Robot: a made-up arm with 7 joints.
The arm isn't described. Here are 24 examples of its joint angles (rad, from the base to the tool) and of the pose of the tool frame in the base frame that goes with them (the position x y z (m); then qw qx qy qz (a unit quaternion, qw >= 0)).
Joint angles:
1: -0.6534 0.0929 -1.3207 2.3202 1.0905 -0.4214 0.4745
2: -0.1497 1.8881 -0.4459 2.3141 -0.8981 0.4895 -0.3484
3: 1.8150 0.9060 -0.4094 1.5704 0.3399 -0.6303 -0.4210
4: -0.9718 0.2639 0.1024 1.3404 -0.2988 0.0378 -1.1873
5: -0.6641 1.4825 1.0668 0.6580 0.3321 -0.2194 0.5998
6: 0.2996 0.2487 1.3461 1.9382 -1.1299 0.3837 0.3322
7: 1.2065 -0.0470 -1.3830 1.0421 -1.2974 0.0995 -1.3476
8: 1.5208 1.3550 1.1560 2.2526 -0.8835 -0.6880 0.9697
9: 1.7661 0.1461 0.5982 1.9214 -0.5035 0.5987 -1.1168
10: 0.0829 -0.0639 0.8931 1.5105 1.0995 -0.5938 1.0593
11: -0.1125 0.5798 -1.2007 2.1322 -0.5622 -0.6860 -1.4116
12: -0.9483 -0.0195 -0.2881 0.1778 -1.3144 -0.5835 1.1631
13: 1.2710 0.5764 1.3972 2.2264 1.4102 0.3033 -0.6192
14: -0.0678 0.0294 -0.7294 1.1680 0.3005 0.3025 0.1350
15: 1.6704 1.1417 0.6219 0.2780 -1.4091 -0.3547 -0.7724
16: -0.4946 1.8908 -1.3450 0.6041 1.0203 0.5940 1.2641
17: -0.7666 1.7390 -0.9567 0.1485 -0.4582 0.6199 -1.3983
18: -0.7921 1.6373 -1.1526 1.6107 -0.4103 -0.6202 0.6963
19: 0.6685 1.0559 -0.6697 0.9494 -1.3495 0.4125 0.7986
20: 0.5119 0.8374 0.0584 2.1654 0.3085 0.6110 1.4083
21: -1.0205 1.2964 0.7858 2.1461 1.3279 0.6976 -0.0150
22: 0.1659 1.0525 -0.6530 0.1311 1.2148 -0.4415 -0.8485
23: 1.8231 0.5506 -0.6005 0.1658 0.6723 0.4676 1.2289
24: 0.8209 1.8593 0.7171 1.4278 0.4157 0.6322 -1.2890
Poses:
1: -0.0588 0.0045 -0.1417 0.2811 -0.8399 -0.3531 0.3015
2: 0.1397 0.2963 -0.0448 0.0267 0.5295 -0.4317 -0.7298
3: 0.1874 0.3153 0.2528 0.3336 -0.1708 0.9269 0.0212
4: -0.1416 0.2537 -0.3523 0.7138 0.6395 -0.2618 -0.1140
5: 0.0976 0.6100 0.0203 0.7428 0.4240 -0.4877 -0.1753
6: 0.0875 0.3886 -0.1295 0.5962 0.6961 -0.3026 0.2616
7: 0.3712 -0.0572 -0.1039 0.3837 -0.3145 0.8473 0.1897
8: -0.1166 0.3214 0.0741 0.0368 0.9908 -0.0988 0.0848
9: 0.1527 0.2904 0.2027 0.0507 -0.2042 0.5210 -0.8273
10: 0.1613 0.2963 -0.2940 0.1706 -0.0079 -0.9714 0.1650
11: 0.0401 0.0935 -0.2399 0.3788 -0.1934 -0.8953 0.1322
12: -0.3824 0.1253 -0.3200 0.3251 -0.7748 0.3328 -0.4282
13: 0.0404 0.3705 0.0187 0.3433 0.2195 0.8232 -0.3953
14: 0.1240 0.0232 -0.3815 0.8749 -0.2958 -0.3031 -0.2347
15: 0.1676 0.6085 0.0656 0.1999 0.8251 -0.4545 0.2697
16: 0.0391 0.6229 0.0140 0.8710 0.1194 0.4540 0.1448
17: 0.0533 0.6420 0.0285 0.2651 -0.4709 -0.1798 0.8220
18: -0.0663 0.4329 -0.1897 0.3663 -0.5557 0.2002 -0.7190
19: 0.2935 0.4486 -0.1474 0.6013 0.5753 0.1826 -0.5237
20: 0.2061 0.2726 0.0012 0.5297 -0.1592 -0.4959 -0.6694
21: 0.1358 0.3393 -0.0684 0.9166 -0.0672 -0.3568 -0.1673
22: 0.0656 0.5710 -0.2550 0.5067 0.7359 -0.3184 0.3168
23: 0.4139 0.3892 0.1373 0.6253 -0.3466 -0.6661 -0.2127
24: -0.0540 0.4067 0.2726 0.1789 -0.6280 0.4862 -0.5807
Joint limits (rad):
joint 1: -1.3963..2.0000
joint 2: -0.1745..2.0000
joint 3: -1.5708..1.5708
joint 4: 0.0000..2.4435
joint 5: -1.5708..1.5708
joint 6: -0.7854..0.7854
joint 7: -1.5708..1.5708
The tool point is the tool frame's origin. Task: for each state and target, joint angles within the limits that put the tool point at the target. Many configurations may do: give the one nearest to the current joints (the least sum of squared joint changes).
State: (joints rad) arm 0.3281 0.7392 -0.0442 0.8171 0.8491 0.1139 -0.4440
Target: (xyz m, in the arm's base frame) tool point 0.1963 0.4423 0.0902
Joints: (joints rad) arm 0.6664 1.2113 0.2651 1.5152 0.8491 0.1139 -0.4440
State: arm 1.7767 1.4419 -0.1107 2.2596 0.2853 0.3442 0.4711
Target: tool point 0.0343 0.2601 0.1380
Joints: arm 1.6092 1.5110 -0.2348 2.4416 0.2853 0.3442 0.4711
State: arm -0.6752 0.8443 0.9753 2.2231 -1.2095 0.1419 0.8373
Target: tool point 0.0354 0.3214 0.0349
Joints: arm -0.5003 0.9591 1.4687 2.4416 -1.2095 0.1419 0.8373
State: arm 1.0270 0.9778 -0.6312 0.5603 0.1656 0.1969 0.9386
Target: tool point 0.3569 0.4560 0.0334
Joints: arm 1.3439 0.8998 -0.5786 0.6665 0.1656 0.1969 0.9386
